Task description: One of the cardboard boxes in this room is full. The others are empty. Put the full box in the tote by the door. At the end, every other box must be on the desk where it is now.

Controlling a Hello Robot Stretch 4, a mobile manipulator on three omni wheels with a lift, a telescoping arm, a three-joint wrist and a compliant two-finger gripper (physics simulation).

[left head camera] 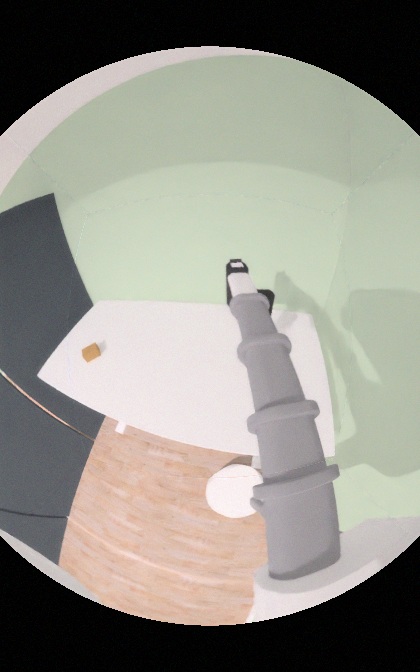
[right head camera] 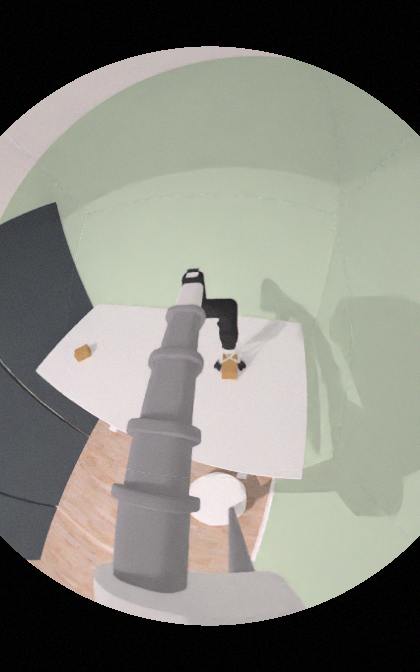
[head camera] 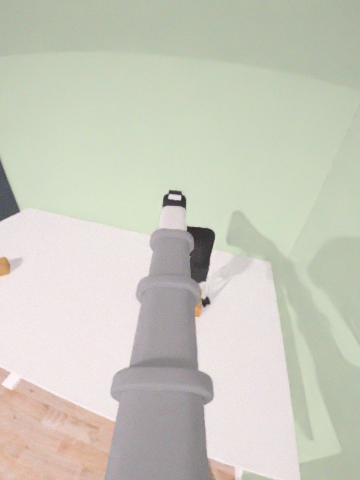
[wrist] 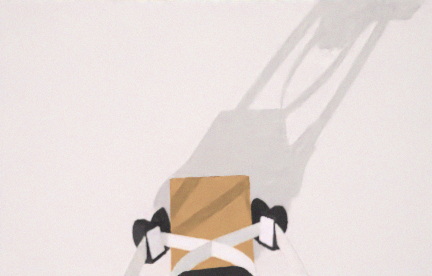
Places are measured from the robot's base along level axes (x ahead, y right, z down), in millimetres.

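Pixels of known places: gripper, fingertip midpoint: (wrist: 211, 219).
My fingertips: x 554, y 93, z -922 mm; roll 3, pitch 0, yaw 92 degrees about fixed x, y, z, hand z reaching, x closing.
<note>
Behind a point stands the place of what it marks.
My gripper (right head camera: 230, 365) (wrist: 211, 219) {x 554, y 93, z -922 mm} points down over the right part of the white desk (head camera: 75, 300) {x 538, y -336, z -922 mm} (left head camera: 175, 360) (right head camera: 270, 425) (wrist: 75, 100) {x 680, y -22, z -922 mm}. Its black pads press on two opposite sides of a brown cardboard box (head camera: 198, 308) {x 502, y 106, z -970 mm} (right head camera: 229, 374) (wrist: 210, 200) {x 576, y 93, z -972 mm}. The box's shadow meets its far edge, so it is very low over the desk or on it; I cannot tell which. The arm hides part of it in the head view. A second cardboard box (head camera: 4, 266) {x 639, y -666, z -964 mm} (left head camera: 91, 352) (right head camera: 82, 353) stands near the desk's left end. The tote and door do not show.
A round white stool (left head camera: 231, 492) (right head camera: 215, 502) stands on the wooden floor (left head camera: 150, 510) by the desk's front edge. A tall dark panel (left head camera: 35, 290) (right head camera: 35, 280) rises at the left. Green walls (head camera: 175, 125) {x 1021, y -16, z -1467 mm} close off the back and right.
</note>
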